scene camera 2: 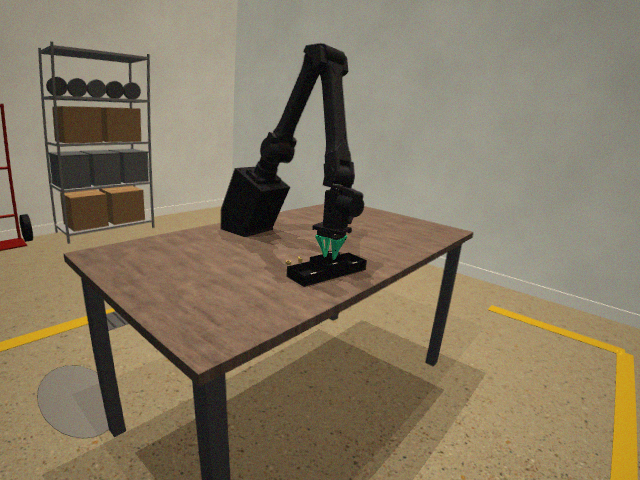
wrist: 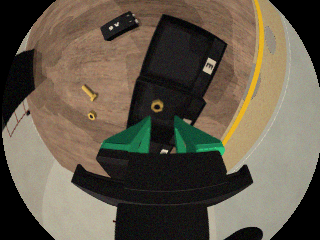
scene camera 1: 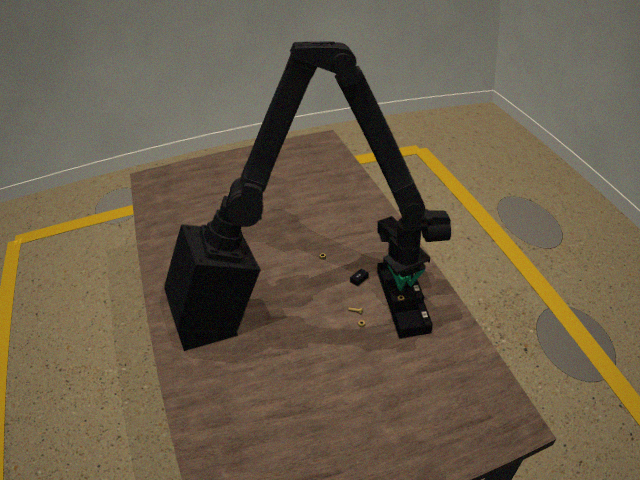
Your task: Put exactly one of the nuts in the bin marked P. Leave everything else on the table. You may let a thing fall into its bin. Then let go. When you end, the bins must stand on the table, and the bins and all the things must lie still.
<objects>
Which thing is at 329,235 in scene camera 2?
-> My gripper.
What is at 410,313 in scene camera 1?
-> A bin.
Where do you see a bin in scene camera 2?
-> At 318,269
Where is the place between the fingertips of my gripper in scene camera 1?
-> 404,287
</objects>
